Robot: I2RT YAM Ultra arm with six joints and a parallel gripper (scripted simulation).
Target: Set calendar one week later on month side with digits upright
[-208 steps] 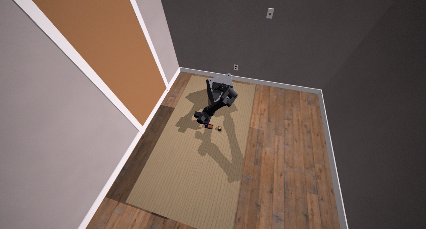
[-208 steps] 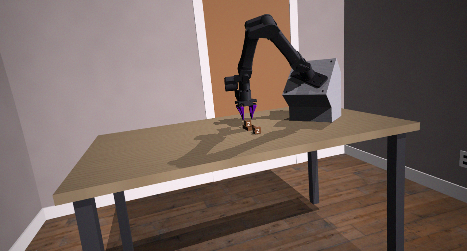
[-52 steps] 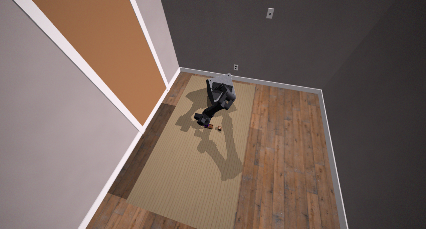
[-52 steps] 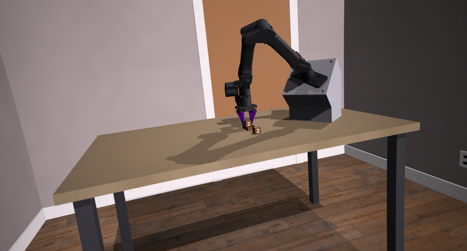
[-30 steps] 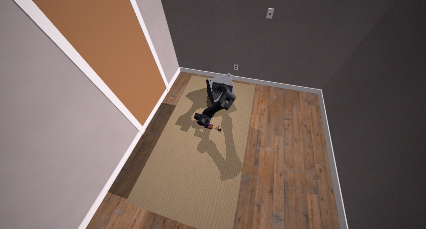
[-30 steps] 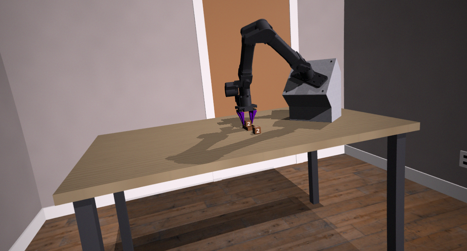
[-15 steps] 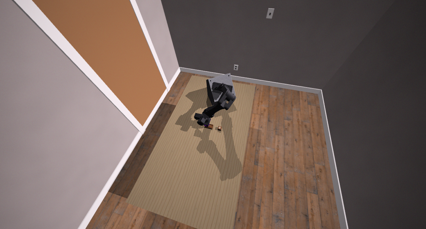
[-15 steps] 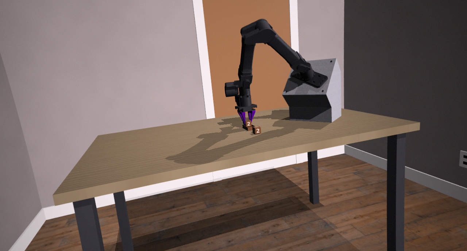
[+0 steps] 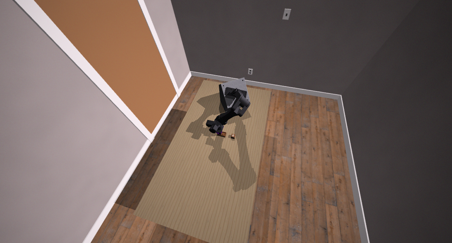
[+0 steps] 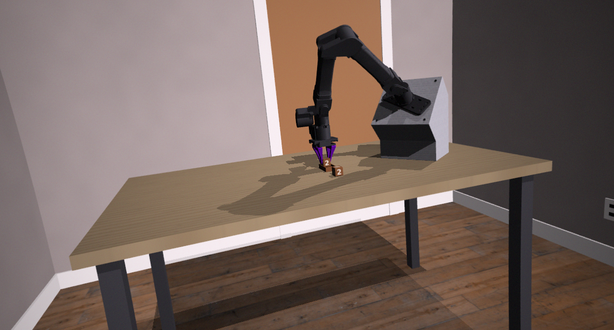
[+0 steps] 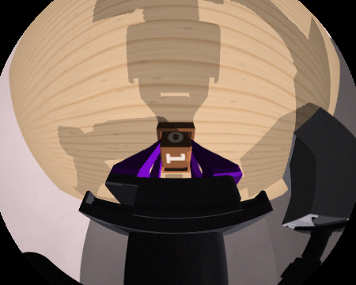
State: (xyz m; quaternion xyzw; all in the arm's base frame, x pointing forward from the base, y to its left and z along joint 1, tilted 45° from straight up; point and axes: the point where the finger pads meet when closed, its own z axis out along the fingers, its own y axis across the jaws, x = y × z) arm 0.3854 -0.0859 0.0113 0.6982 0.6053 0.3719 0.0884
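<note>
Now: the brown tray 20 mm to the left of my hand and 20 mm below it.
</note>
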